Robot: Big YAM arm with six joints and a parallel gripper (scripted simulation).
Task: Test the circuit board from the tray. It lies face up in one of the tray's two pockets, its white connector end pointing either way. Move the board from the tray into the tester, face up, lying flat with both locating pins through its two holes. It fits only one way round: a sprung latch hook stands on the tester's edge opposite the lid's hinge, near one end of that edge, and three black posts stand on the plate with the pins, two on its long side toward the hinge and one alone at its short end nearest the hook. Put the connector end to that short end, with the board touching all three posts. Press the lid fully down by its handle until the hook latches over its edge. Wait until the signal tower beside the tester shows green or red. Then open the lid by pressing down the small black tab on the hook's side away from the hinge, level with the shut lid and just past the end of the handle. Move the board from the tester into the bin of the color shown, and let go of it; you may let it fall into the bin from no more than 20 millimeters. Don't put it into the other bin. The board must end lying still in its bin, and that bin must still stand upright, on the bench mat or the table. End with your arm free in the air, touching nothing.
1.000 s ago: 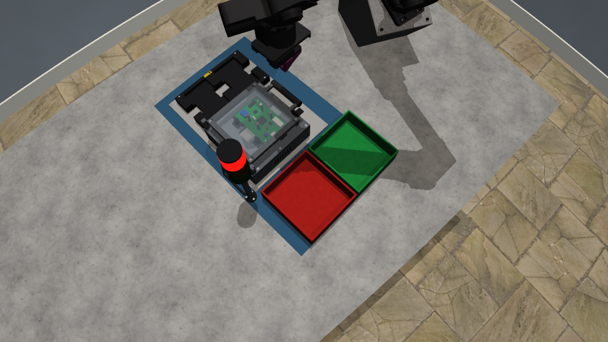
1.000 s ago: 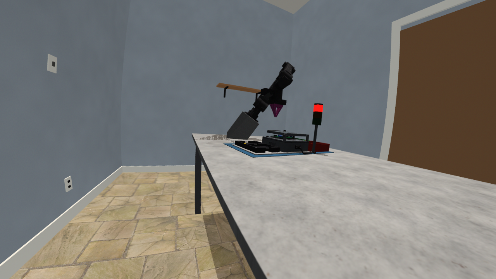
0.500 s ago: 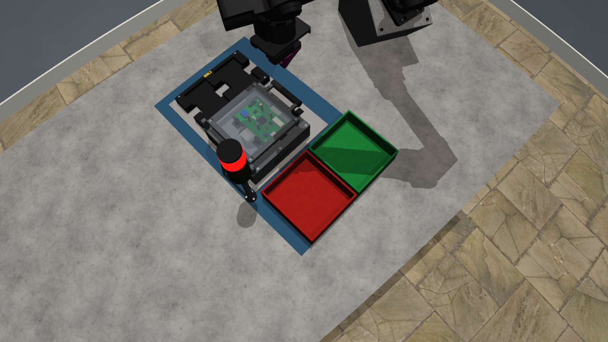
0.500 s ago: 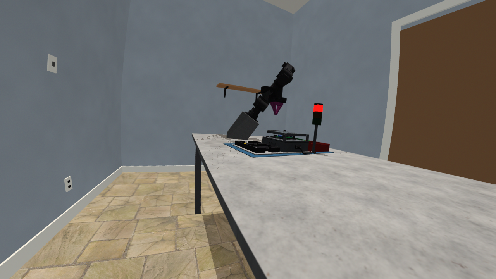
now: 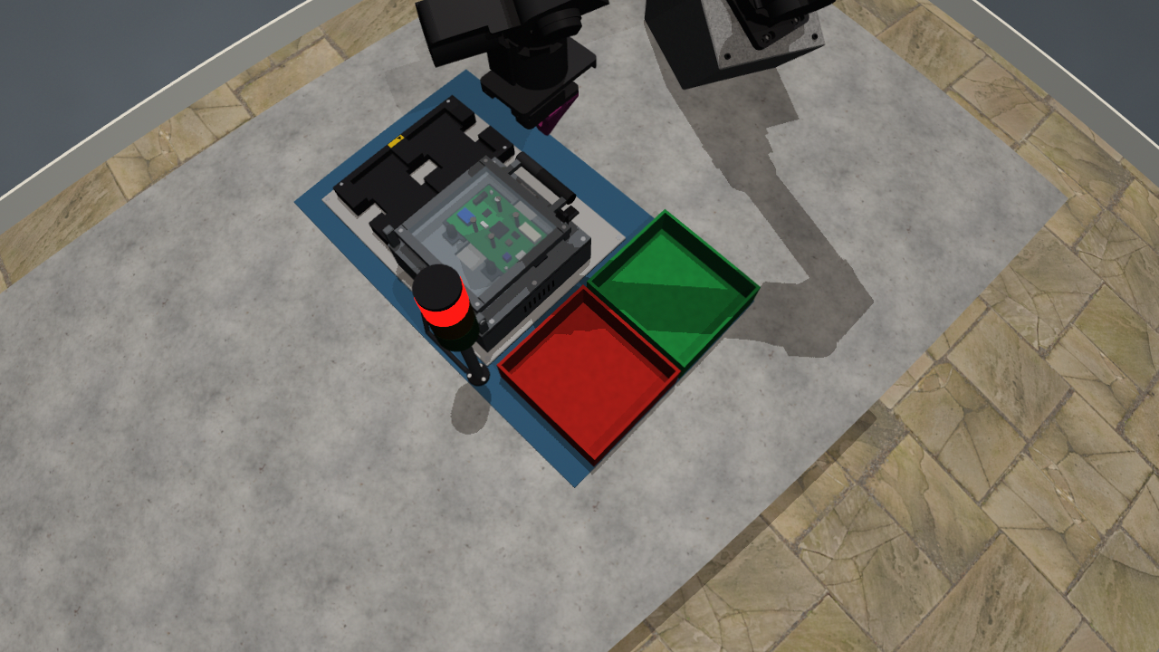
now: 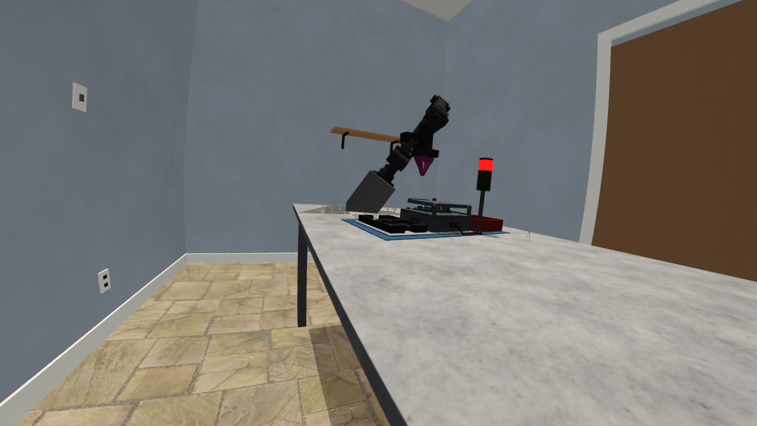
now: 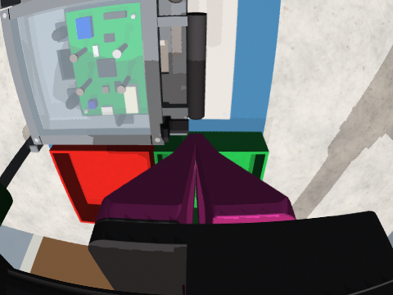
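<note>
Right now my hand is 1 cm short of the latch hook, 5 cm to the right of it and 11 cm above it. Also, from my hand: clear lid 9 cm ahead, 1 cm to the left, 11 cm below; then tester plate 9 cm ahead, 2 cm to the left, 13 cm below; then green circuit board 8 cm ahead, 1 cm to the left, 13 cm below.
</note>
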